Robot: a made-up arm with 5 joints.
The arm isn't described. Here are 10 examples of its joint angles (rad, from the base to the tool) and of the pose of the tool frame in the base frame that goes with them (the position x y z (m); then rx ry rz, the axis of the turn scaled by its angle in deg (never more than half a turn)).
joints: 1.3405 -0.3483 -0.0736 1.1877 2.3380
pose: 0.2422 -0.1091 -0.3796 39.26 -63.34 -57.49
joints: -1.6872 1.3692 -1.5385 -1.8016 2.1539
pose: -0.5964 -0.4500 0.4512 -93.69 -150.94 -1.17
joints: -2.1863 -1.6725 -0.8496 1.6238 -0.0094
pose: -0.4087 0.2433 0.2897 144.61 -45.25 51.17
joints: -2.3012 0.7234 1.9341 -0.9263 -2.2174
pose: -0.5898 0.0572 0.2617 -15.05 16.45 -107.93
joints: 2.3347 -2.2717 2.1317 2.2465 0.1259
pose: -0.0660 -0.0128 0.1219 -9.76 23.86 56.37
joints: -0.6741 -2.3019 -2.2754 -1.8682 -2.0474
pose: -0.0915 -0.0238 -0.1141 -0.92 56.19 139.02
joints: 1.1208 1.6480 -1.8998 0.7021 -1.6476
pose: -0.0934 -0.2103 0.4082 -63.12 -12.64 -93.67
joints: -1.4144 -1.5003 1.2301 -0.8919 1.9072
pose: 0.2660 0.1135 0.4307 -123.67 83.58 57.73
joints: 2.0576 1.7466 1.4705 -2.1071 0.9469
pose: -0.2863 0.1249 0.2733 12.12 17.82 -28.07
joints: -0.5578 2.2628 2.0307 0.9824 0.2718
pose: 0.1401 0.0509 0.4508 111.45 -112.31 3.10
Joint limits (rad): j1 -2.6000..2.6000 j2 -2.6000..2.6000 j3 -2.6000..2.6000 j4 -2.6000..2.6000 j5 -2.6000..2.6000
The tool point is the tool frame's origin. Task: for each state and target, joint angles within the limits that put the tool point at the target. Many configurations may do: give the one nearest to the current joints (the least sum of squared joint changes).
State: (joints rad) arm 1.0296 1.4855 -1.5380 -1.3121 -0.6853
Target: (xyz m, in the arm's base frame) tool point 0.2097 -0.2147 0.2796
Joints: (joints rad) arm 1.2545 1.0677 -1.7071 -0.9649 -0.3302
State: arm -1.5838 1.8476 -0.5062 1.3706 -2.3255
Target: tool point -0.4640 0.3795 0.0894
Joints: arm -1.5649 1.5848 -0.4410 1.7849 -2.5575
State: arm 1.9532 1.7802 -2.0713 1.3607 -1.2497
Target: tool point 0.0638 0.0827 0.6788
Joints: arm 2.0537 2.4681 -2.4806 0.7008 -1.7593
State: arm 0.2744 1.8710 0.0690 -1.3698 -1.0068
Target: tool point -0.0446 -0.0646 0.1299
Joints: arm -0.0502 2.0971 0.2748 -0.8881 -1.4022
